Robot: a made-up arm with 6 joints.
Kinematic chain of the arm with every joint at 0, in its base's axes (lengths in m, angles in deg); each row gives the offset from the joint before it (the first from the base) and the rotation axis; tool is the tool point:
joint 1: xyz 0 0 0.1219 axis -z
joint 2: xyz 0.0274 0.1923 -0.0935 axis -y
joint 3: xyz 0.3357 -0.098 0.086 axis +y
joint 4: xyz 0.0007 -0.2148 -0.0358 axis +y
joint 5: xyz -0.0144 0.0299 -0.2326 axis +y
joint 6: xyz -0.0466 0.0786 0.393 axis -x
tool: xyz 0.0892 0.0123 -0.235
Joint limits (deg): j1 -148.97..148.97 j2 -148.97..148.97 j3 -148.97..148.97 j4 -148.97..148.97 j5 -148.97..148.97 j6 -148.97..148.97
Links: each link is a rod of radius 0.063 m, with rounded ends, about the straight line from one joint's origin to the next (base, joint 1, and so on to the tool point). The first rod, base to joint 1, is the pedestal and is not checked.
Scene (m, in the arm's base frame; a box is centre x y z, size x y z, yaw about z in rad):
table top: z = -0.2
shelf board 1: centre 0.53 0.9 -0.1 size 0.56 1 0.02 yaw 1.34
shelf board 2: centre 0.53 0.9 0.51 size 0.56 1 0.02 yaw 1.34
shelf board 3: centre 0.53 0.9 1.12 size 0.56 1 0.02 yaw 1.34
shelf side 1: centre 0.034 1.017 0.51 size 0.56 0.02 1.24 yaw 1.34
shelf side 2: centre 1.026 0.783 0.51 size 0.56 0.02 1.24 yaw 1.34
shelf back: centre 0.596 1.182 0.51 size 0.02 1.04 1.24 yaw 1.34
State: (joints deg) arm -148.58 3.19 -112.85 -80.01 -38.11 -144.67
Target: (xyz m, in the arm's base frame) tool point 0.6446 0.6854 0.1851
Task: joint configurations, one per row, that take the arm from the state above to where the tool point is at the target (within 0.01 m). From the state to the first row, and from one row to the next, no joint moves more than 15 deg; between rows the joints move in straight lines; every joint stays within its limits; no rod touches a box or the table.
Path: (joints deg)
1: -133.98 12.70 -113.68 -66.39 -23.51 -132.62
2: -119.38 22.20 -114.51 -52.77 -8.92 -120.56
3: -104.77 31.71 -115.34 -39.15 5.68 -108.51
4: -90.17 41.21 -116.18 -25.53 20.27 -96.45
5: -75.57 50.72 -117.01 -11.90 34.87 -84.40
6: -65.79 45.67 -115.52 -24.41 21.15 -95.78
7: -56.02 40.63 -114.04 -36.92 7.43 -107.16
8: -46.24 35.59 -112.56 -49.42 -6.29 -118.55
9: -36.46 30.55 -111.08 -61.93 -20.01 -129.93
10: -26.69 25.51 -109.60 -74.44 -33.72 -141.31
11: -31.37 16.76 -110.70 -76.67 -43.98 -143.87
12: -36.06 8.01 -111.80 -78.89 -54.24 -146.42
13: -40.74 -0.74 -112.91 -81.12 -64.49 -148.97

